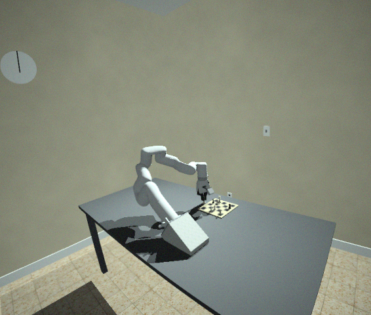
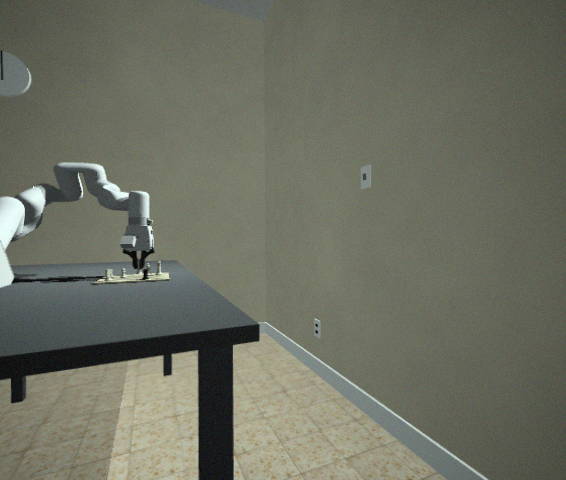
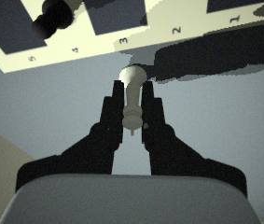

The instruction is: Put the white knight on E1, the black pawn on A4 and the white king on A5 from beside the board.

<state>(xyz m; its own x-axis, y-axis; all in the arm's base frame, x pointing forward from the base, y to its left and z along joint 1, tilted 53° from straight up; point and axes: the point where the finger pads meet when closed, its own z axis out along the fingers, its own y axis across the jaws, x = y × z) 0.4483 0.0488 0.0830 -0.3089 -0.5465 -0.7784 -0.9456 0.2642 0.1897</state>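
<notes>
Now: the black pawn 3 cm ahead of my hand, 7 cm to the right of it and 3 cm below it. Round my hand: white king (1 cm below); white knight (10 cm behind, 20 cm to the right, 2 cm below); chessboard (1 cm behind, 14 cm to the right, 4 cm below).
</notes>
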